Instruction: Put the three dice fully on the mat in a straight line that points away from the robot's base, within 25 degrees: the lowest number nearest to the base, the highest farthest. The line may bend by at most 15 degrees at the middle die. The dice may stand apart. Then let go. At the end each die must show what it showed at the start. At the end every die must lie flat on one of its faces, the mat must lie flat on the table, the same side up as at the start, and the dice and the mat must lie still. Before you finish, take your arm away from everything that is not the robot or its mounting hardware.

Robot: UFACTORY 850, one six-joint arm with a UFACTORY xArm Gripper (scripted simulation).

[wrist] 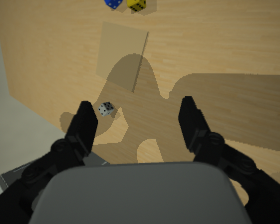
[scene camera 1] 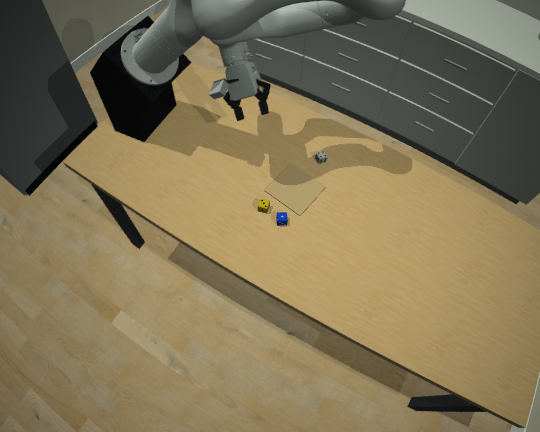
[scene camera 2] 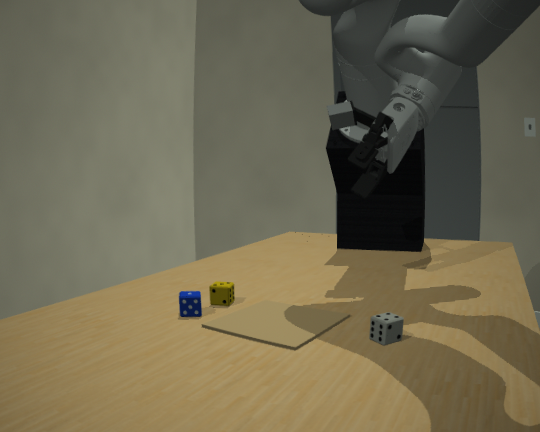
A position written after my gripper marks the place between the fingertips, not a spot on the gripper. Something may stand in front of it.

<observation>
I see my gripper (scene camera 1: 252, 117) and a tan mat (scene camera 2: 288, 326).
My gripper shows as well in the wrist view (wrist: 137, 109).
</observation>
